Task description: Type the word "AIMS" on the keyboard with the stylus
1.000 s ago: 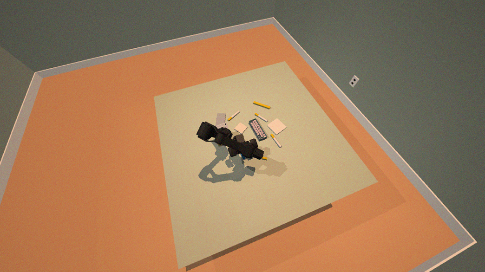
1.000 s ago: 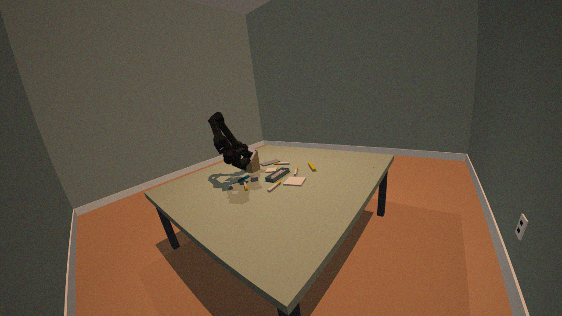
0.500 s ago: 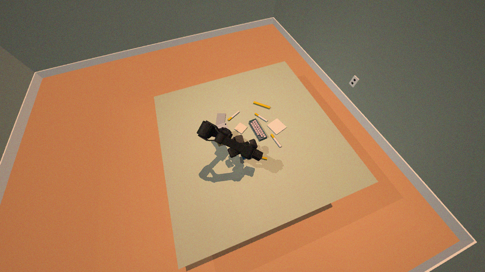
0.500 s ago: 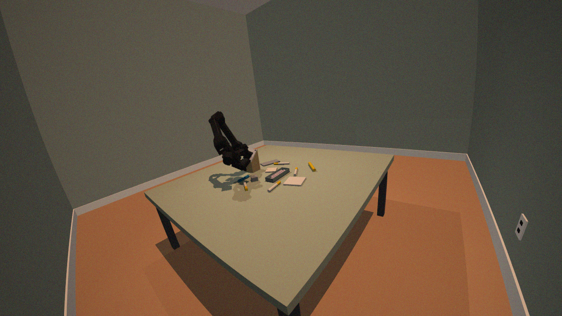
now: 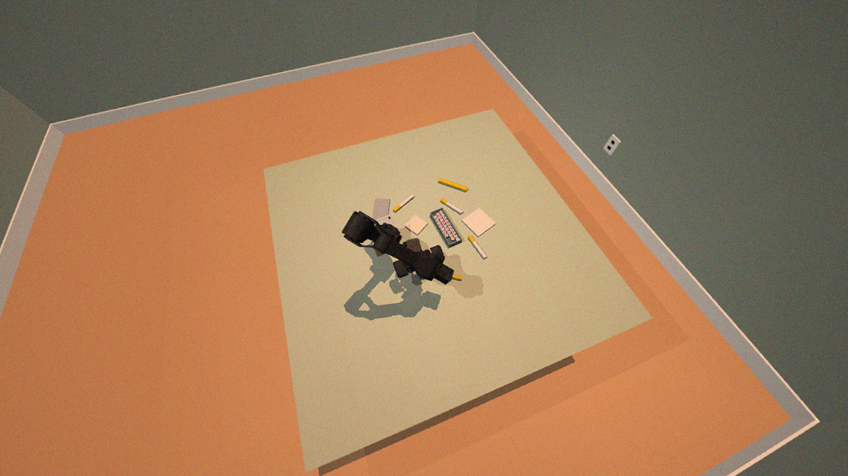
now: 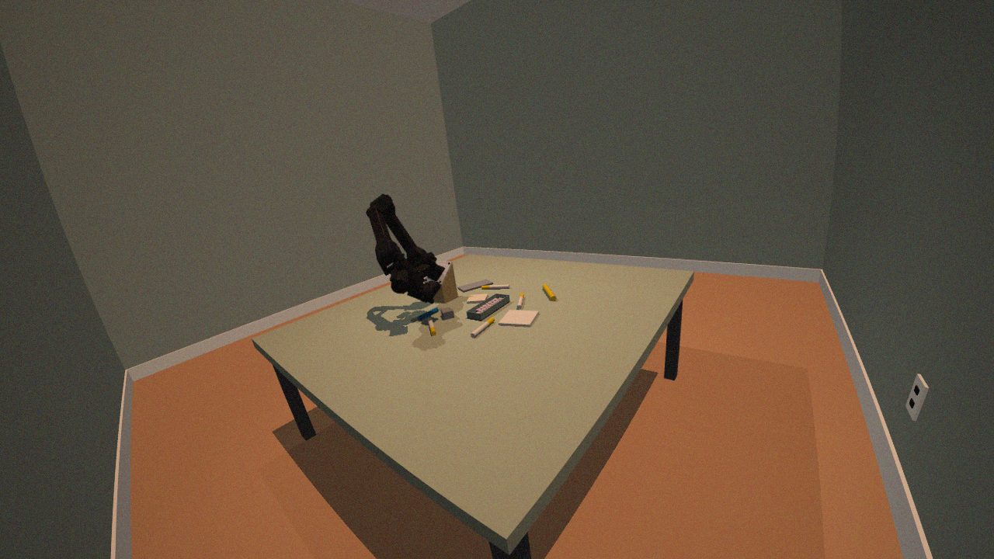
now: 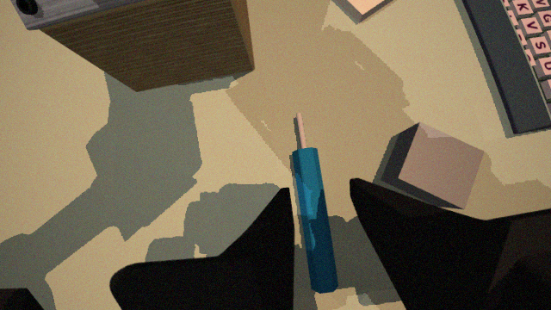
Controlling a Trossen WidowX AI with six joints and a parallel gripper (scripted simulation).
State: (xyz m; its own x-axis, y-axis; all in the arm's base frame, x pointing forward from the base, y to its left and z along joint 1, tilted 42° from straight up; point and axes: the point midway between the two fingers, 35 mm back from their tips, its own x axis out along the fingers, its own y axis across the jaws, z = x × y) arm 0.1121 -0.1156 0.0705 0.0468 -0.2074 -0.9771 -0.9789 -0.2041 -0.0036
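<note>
The blue stylus is 40 mm below my gripper tip and 10 mm to the left of it. Round my gripper tip: grey stylus tip 50 mm to the left, 40 mm below, 10 mm behind; then small grey block 80 mm ahead, 30 mm below, 20 mm to the left; then yellow stick 360 mm to the left, 270 mm ahead, 40 mm below.
</note>
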